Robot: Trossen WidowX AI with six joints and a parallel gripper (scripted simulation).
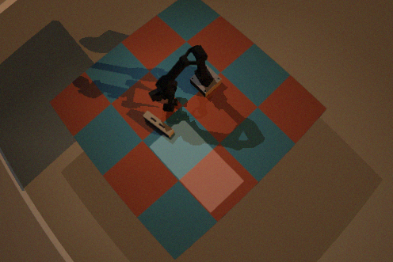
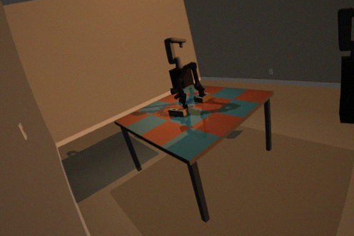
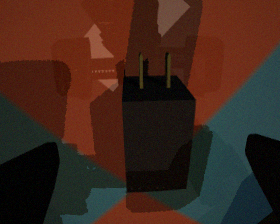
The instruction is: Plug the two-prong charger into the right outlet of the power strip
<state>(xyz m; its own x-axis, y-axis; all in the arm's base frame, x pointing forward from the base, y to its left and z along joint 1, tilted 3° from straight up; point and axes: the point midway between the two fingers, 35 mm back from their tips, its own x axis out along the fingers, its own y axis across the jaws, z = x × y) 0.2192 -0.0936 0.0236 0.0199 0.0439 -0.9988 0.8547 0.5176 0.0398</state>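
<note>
Now: gripper tip 20 mm above the two-prong charger, 10 mm to the left of it and 10 mm short of it.
</note>
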